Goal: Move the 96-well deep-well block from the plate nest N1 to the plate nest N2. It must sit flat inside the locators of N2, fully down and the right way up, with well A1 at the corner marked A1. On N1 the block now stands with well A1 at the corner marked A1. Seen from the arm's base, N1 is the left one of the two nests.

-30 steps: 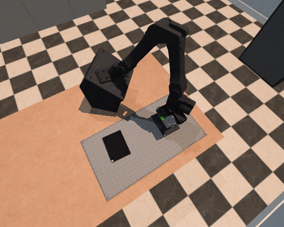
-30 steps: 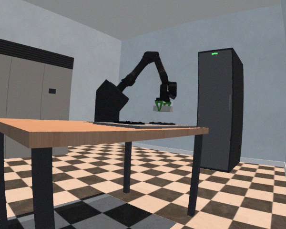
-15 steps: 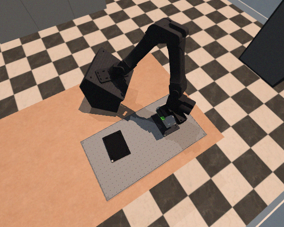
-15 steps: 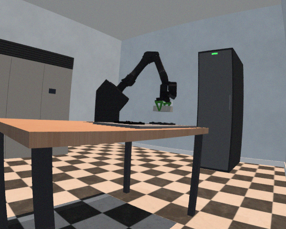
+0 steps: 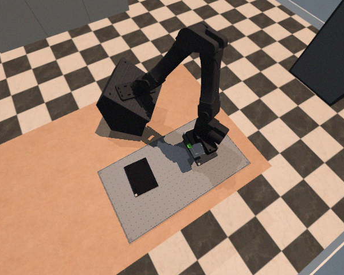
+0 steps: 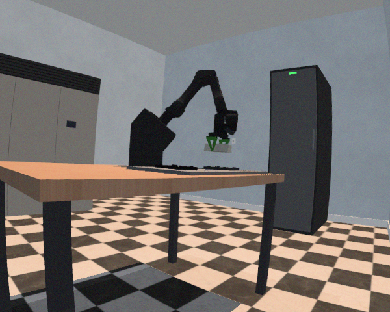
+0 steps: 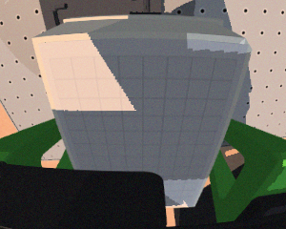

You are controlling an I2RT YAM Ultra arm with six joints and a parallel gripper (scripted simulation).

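Right now the plate nest N2 is 31 cm to the right of my hand and 10 cm below it. The rest, counted from my hand: deep-well block: 1 cm above; plate nest N1: 10 cm below, 4 cm to the left, 1 cm ahead.
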